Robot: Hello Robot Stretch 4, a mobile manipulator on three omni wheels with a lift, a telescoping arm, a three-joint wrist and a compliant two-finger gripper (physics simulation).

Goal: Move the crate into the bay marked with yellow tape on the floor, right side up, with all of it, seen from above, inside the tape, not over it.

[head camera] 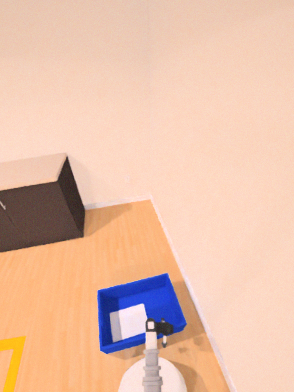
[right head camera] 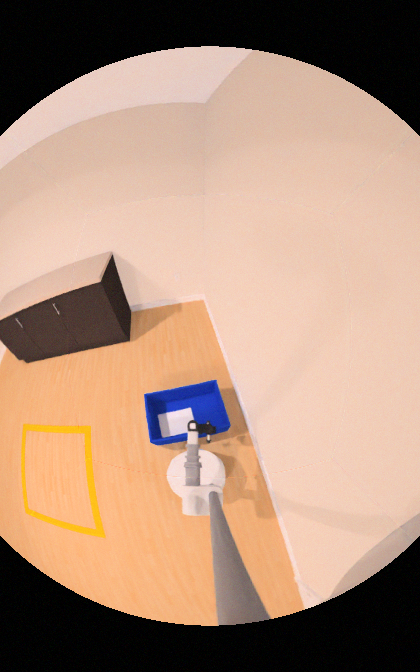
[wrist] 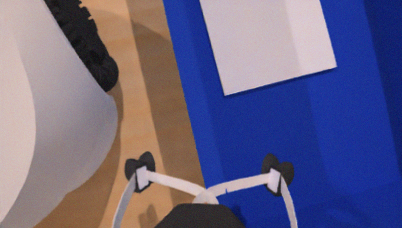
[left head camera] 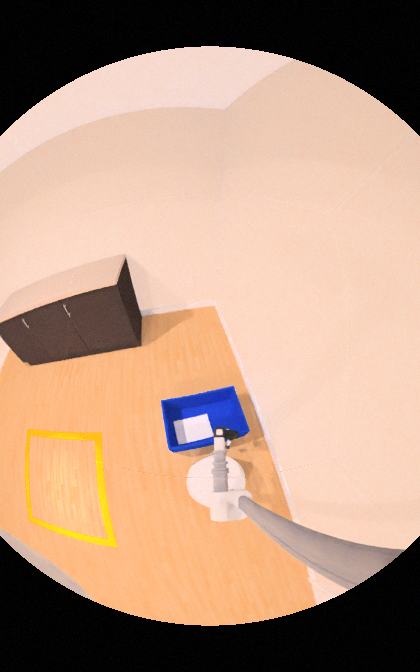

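Places are measured from the robot's base along level axes (x right, y up, z back), in metres.
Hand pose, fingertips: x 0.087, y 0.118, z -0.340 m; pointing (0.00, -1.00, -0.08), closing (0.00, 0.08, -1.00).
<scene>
After its pixels a point has its place.
The blue crate (head camera: 134, 290) @(z -0.671, x -0.138, y 0.049 m) (left head camera: 200, 398) (right head camera: 182, 392) (wrist: 260, 125) @(z -0.443, x 0.047, y -0.010 m) stands upright on the floor near the right wall, with a flat white item (head camera: 131, 321) @(z -0.441, x -0.157, y -0.001 m) (left head camera: 195, 428) (right head camera: 175, 422) (wrist: 265, 45) @(z -0.448, x -0.093, y -0.001 m) inside at its left. The yellow tape bay (head camera: 12, 343) @(z -0.254, x -1.106, y -0.027 m) (left head camera: 65, 434) (right head camera: 57, 428) is on the floor to the left, apart from the crate. My gripper (head camera: 164, 341) (wrist: 208, 165) @(z -0.340, x 0.087, y 0.118 m) is open and empty at the crate's near side. In the wrist view one fingertip shows over floor outside the near wall, the other over the crate's inside. Fingertip height above the rim is unclear.
My white base (left head camera: 200, 482) (right head camera: 177, 472) (wrist: 75, 125) @(z -0.202, x 0.041, y 0.142 m) stands close to the crate's near wall, with a black wheel (wrist: 87, 45) beside it. A dark cabinet (head camera: 40, 215) @(z -1.209, x -1.088, y 0.476 m) (left head camera: 100, 320) (right head camera: 90, 317) stands at the back left. The right wall runs close along the crate's right side.
</scene>
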